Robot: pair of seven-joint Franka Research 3 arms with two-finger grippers.
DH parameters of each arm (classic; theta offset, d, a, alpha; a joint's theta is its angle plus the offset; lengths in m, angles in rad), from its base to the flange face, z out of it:
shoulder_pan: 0 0.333 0 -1.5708
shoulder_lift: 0 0 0 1.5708
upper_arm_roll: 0 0.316 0.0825 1.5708
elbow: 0 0 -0.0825 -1.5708
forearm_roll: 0 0.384 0 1.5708
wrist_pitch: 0 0 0.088 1.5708
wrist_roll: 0 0.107 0 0
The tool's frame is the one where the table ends.
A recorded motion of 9 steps. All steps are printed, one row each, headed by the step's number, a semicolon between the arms.
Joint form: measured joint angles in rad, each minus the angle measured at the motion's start. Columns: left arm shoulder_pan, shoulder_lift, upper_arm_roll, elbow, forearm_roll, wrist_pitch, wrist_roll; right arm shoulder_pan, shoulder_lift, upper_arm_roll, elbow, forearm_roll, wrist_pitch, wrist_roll.
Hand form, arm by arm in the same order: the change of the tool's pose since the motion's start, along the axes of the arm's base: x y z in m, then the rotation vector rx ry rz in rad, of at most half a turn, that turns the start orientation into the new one. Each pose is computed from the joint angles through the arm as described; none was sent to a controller.
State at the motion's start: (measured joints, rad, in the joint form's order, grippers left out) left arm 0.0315 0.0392 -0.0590 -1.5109 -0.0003 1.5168 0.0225; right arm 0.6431 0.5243 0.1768 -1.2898 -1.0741 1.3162 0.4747
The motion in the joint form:
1: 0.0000 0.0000 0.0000 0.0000 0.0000 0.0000 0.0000; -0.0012 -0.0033 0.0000 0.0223 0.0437 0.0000 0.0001
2: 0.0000 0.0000 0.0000 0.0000 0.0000 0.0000 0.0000; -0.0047 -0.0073 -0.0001 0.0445 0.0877 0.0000 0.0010
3: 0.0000 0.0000 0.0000 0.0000 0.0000 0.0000 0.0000; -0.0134 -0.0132 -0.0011 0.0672 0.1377 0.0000 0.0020
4: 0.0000 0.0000 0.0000 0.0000 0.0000 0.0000 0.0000; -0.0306 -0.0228 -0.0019 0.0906 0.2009 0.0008 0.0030
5: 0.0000 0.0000 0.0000 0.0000 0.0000 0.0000 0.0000; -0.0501 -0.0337 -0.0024 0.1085 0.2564 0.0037 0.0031
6: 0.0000 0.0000 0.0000 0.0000 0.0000 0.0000 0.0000; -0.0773 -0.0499 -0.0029 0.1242 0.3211 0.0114 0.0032
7: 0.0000 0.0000 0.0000 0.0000 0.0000 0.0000 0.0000; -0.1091 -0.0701 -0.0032 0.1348 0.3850 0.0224 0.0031
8: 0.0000 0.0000 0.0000 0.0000 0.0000 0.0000 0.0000; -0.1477 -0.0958 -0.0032 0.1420 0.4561 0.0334 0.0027
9: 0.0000 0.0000 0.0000 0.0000 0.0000 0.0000 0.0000; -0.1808 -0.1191 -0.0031 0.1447 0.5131 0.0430 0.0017
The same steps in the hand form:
1: 0.0000 0.0000 0.0000 0.0000 0.0000 0.0000; -0.0011 0.0011 0.0075 0.0471 0.0128 -0.0129
2: 0.0000 0.0000 0.0000 0.0000 0.0000 0.0000; -0.0015 0.0010 0.0155 0.0952 0.0246 -0.0274
3: 0.0000 0.0000 0.0000 0.0000 0.0000 0.0000; -0.0004 -0.0021 0.0247 0.1489 0.0380 -0.0480
4: 0.0000 0.0000 0.0000 0.0000 0.0000 0.0000; 0.0023 -0.0092 0.0356 0.2155 0.0561 -0.0768
5: 0.0000 0.0000 0.0000 0.0000 0.0000 0.0000; 0.0055 -0.0177 0.0461 0.2753 0.0703 -0.1022
6: 0.0000 0.0000 0.0000 0.0000 0.0000 0.0000; 0.0098 -0.0296 0.0588 0.3466 0.0841 -0.1307
7: 0.0000 0.0000 0.0000 0.0000 0.0000 0.0000; 0.0144 -0.0441 0.0726 0.4189 0.0936 -0.1586
8: 0.0000 0.0000 0.0000 0.0000 0.0000 0.0000; 0.0188 -0.0620 0.0885 0.4982 0.1022 -0.1908
9: 0.0000 0.0000 0.0000 0.0000 0.0000 0.0000; 0.0217 -0.0777 0.1020 0.5621 0.1066 -0.2155

